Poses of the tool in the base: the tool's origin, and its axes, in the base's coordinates. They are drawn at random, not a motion.
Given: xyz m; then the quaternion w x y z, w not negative.
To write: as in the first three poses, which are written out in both.
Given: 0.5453 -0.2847 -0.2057 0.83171 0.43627 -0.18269 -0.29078
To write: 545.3 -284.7 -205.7 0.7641 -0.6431 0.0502 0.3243 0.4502 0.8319
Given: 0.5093 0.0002 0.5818 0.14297 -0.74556 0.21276 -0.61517
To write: 509.3 0.2 581.8 0.1526 -0.4932 0.8565 -0.1413 -0.8686 -0.4750
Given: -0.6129 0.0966 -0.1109 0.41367 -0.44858 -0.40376 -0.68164
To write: -612.9 96.6 -110.9 -0.2553 -0.2017 0.9456 0.9262 -0.3317 0.1793
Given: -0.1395 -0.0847 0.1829 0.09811 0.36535 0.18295 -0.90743
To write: -139.5 -84.7 182.9 -0.7138 -0.0444 -0.6990 0.3117 -0.9138 -0.2603
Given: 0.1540 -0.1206 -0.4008 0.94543 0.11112 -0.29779 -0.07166
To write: 154.0 -120.6 -400.8 0.8124 -0.2017 0.5472 0.0693 0.9650 0.2528
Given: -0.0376 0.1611 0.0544 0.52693 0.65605 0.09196 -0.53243
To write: -37.6 161.1 54.4 0.4161 -0.4404 -0.7955 0.6818 -0.4278 0.5935
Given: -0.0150 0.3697 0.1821 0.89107 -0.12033 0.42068 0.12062
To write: -15.0 369.7 182.1 0.6170 0.1137 -0.7787 -0.3162 0.9419 -0.1130
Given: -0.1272 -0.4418 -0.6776 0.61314 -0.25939 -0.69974 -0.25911
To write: -127.2 -441.8 -677.6 -0.1136 0.0453 0.9925 0.6808 0.7312 0.0445
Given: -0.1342 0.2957 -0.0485 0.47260 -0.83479 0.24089 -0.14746
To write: -134.2 295.7 -48.5 0.8405 -0.5416 0.0185 -0.2628 -0.4372 -0.8601
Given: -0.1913 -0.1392 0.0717 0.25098 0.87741 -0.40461 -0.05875
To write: -191.3 -139.2 71.7 0.6657 -0.7395 0.1000 -0.6805 -0.5466 0.4880
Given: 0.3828 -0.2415 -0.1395 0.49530 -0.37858 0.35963 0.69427
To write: 382.8 -241.5 -139.5 -0.2227 0.4155 -0.8819 -0.9601 -0.2507 0.1243
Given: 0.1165 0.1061 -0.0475 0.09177 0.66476 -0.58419 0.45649
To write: 116.5 106.1 -47.5 -0.0993 -0.6929 0.7141 -0.8605 -0.3006 -0.4113
